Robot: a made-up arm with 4 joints. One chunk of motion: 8 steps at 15 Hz.
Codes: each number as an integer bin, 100 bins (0 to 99) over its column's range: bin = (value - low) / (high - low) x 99, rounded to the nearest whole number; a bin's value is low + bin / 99 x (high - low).
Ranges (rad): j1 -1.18..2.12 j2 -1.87..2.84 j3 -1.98..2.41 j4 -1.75..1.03
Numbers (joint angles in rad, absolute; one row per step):
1: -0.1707 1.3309 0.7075 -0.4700
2: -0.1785 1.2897 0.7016 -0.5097
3: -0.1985 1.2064 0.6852 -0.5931
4: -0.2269 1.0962 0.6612 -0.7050
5: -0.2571 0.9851 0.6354 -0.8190
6: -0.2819 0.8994 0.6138 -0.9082
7: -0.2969 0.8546 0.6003 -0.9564
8: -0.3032 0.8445 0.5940 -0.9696
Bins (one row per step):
1: 30 67 61 46
2: 30 66 60 44
3: 29 65 60 41
4: 29 62 60 37
5: 28 60 59 33
6: 27 58 58 30
7: 26 57 58 28
8: 26 57 58 28

